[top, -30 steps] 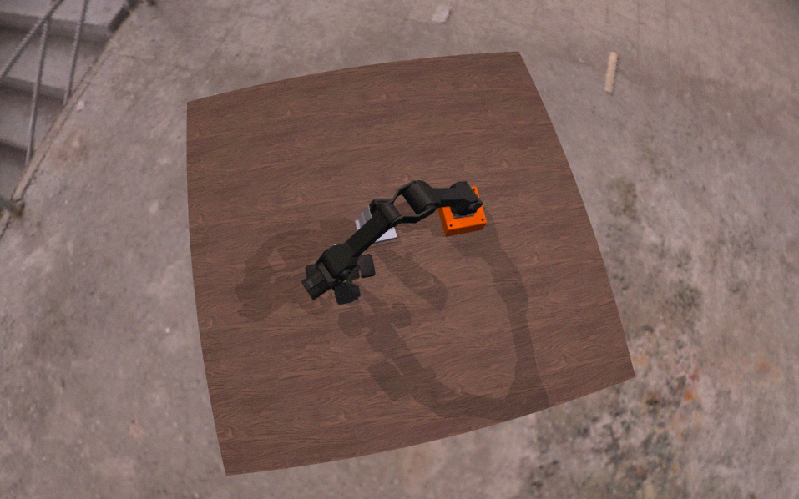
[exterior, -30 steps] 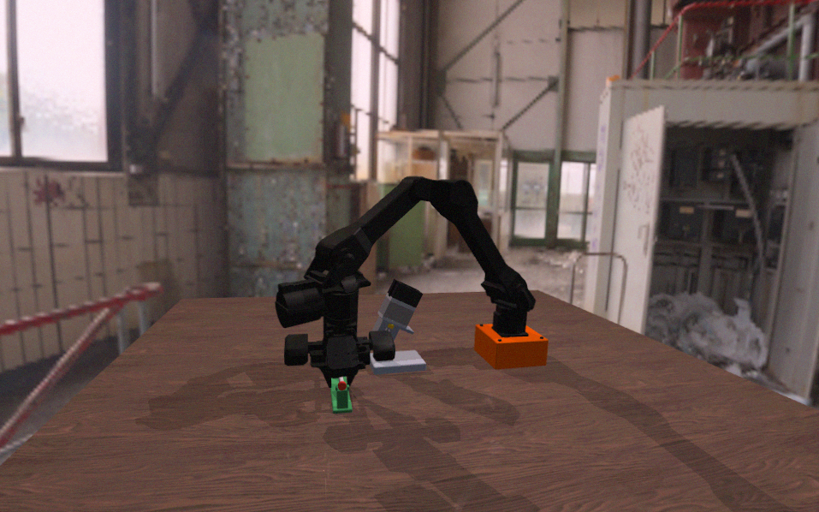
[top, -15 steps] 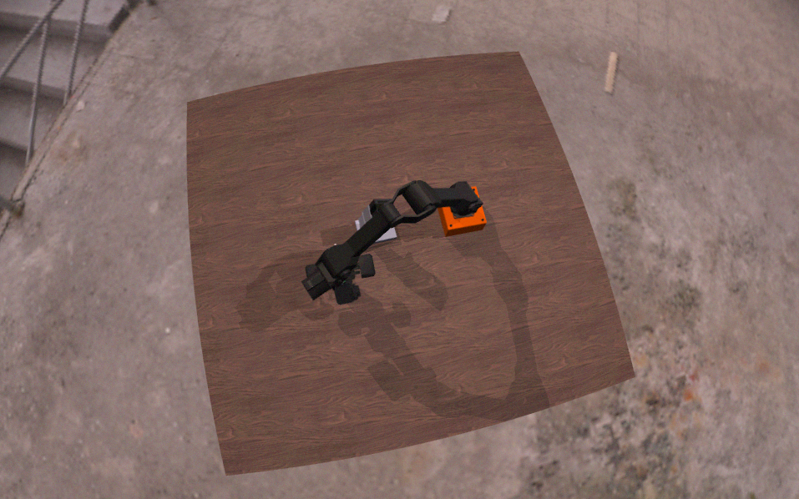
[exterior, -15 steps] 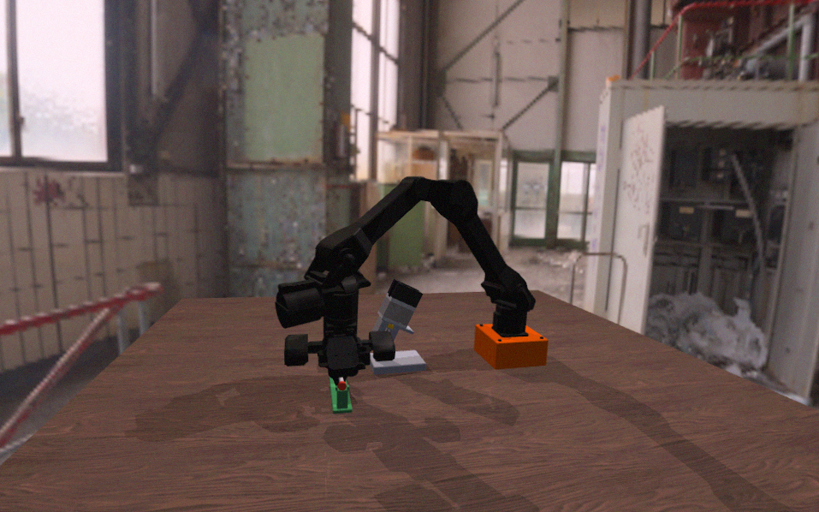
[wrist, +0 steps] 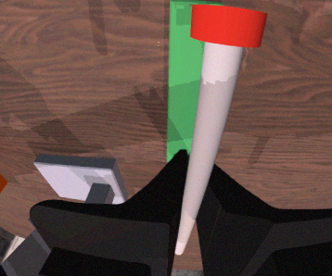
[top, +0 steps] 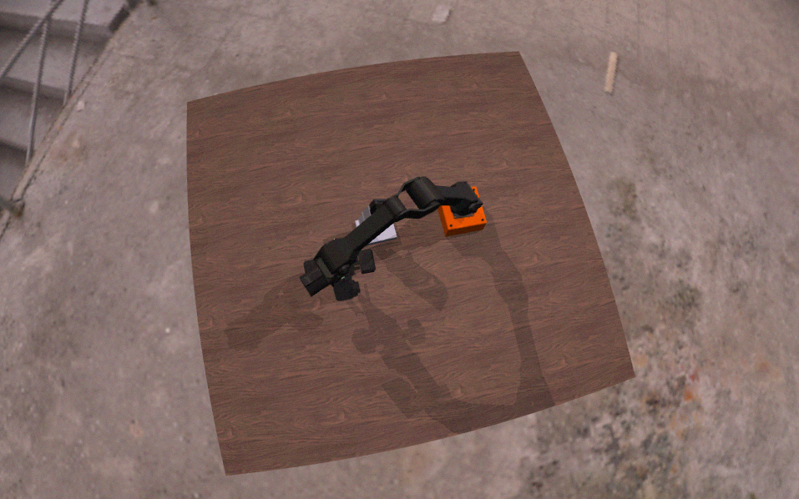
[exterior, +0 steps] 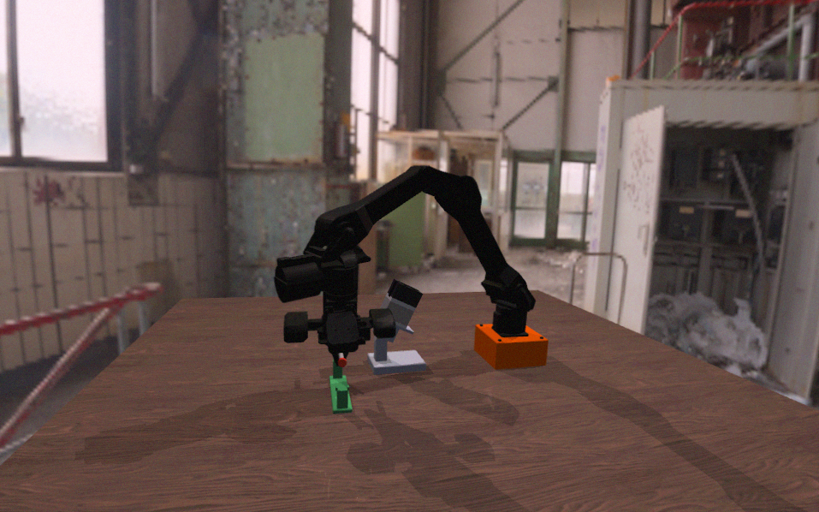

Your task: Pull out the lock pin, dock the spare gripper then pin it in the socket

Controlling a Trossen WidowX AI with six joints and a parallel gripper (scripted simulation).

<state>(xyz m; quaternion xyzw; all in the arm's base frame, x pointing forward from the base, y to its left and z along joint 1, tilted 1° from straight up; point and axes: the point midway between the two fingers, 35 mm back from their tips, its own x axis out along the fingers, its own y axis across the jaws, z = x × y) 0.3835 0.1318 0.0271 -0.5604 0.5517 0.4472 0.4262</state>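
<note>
Right now my gripper tip is 3 cm above the green stand and 1 cm to the right of it. Also, from my gripper tip: grey mount 11 cm to the right, 11 cm behind; spare gripper 12 cm behind, 11 cm to the right, 7 cm above.
</note>
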